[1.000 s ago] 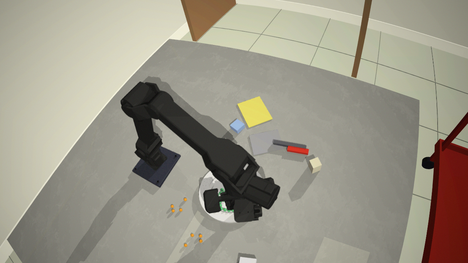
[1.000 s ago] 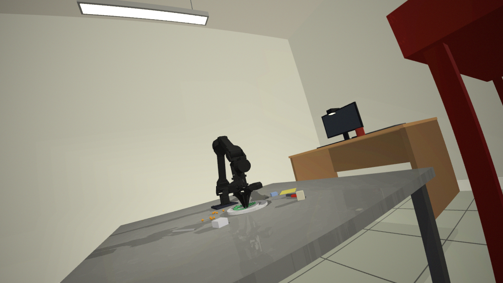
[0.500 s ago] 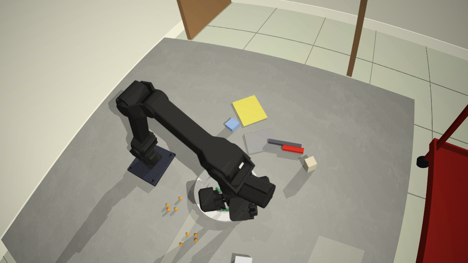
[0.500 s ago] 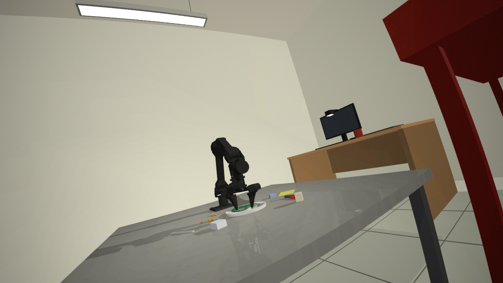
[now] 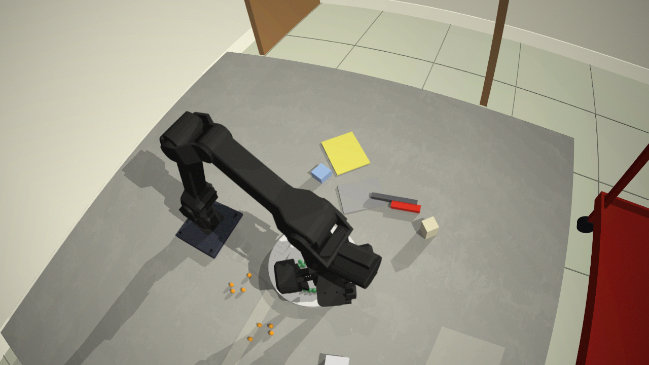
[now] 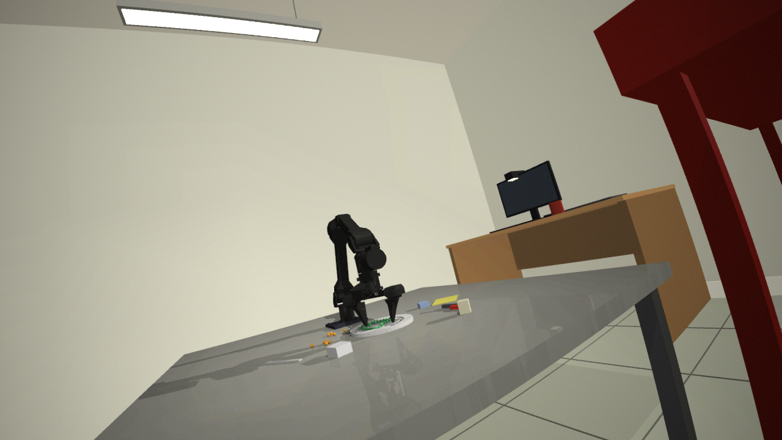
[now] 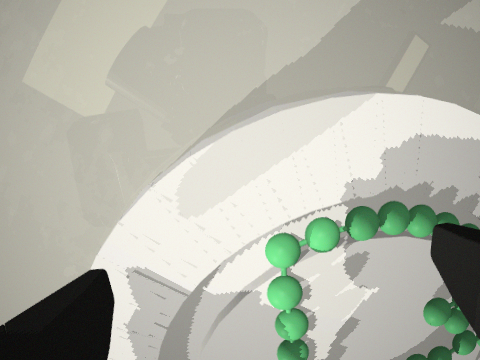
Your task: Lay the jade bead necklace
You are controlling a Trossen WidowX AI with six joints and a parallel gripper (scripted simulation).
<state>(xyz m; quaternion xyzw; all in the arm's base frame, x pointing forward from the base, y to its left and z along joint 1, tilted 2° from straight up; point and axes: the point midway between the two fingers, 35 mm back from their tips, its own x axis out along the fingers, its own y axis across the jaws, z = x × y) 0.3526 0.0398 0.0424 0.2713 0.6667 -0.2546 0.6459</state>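
The inner disc is 6 cm behind my gripper tip, 2 cm to the left of it and 1 cm below it. Round my gripper tip: grey sheet: 23 cm to the left, 8 cm behind, 2 cm below; then cream cube: 23 cm to the left, 11 cm ahead; then bead board: 6 cm behind, 2 cm to the left, 2 cm below.
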